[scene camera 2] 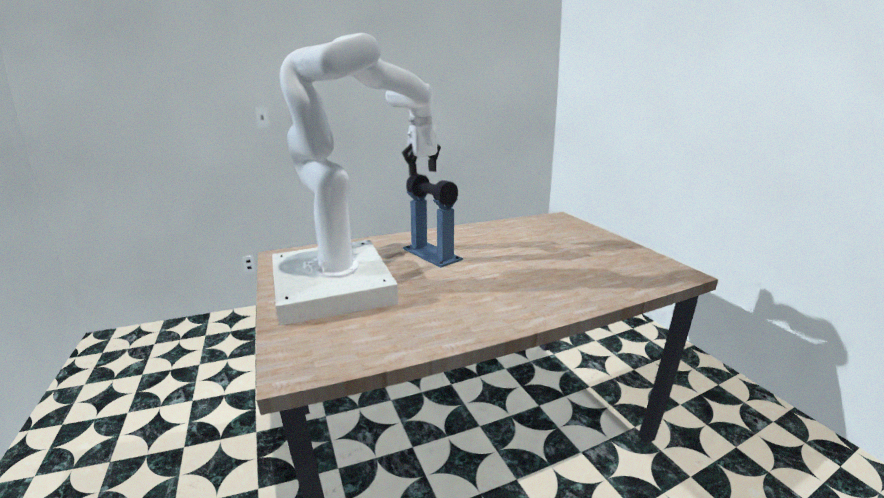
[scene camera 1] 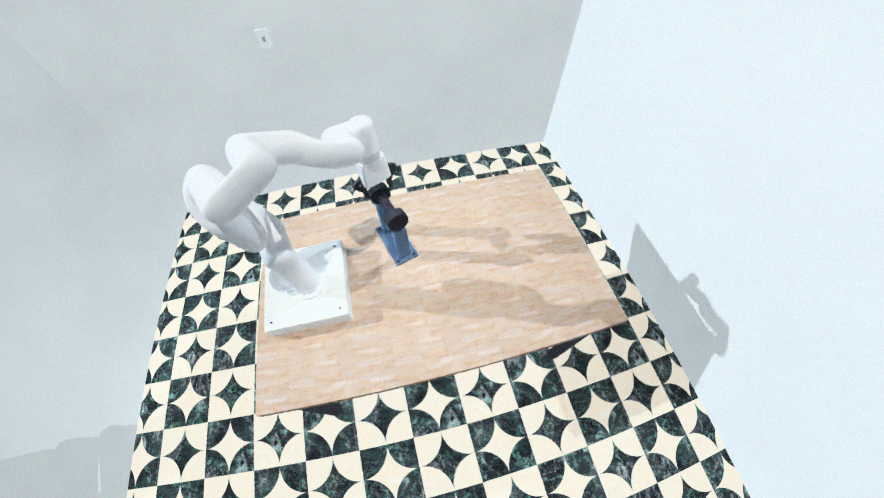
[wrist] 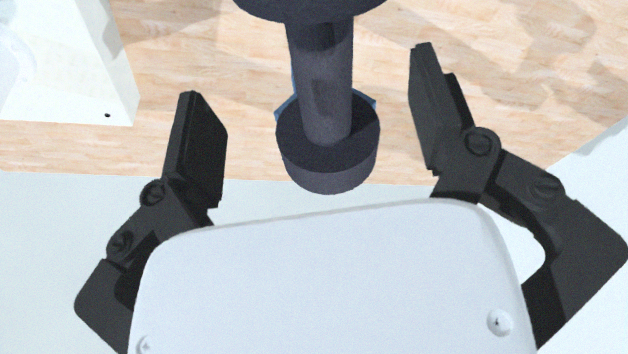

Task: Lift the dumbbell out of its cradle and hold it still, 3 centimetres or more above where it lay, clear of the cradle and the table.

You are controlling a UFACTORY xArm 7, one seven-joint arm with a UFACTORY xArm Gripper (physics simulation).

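Frame: origin at the arm's base, x right, y ahead, z up, level; centimetres.
Seen in the pictures: gripper, fingertip midpoint: [scene camera 2: 422, 173] [scene camera 1: 379, 191] [wrist: 306, 91]; arm's base at its link origin: [scene camera 2: 337, 267] [scene camera 1: 309, 283].
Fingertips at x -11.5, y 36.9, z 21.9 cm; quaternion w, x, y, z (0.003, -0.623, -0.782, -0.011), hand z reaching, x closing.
Offsets run from my fingertips to a thing's top centre. Level surfaces: height alone.
The black dumbbell {dx +3.3, dy +1.2, dz -1.0 cm} [scene camera 1: 386, 205] [scene camera 2: 431, 188] [wrist: 325, 85] lies level across the two posts of the blue cradle {dx +3.3, dy +1.2, dz -6.8 cm} [scene camera 1: 399, 245] [scene camera 2: 445, 235], which stands on the table. In the wrist view its handle and one round head show between the fingers' lines, and the other head is cut off at the top edge. My gripper [scene camera 2: 423, 171] is open and empty, pointing down, a little above the dumbbell near its far head. In the wrist view the two black fingers stand wide, one to each side of the handle, both apart from it. In scene camera 1 the fingers are partly hidden.
The arm's white base block [scene camera 1: 309, 315] [scene camera 2: 337, 303] [wrist: 65, 100] stands on the wooden table {dz -28.9 cm} [scene camera 1: 463, 346] [scene camera 2: 494, 334] [wrist: 240, 150], to the left of the cradle. Grey walls rise behind and to the right of the table.
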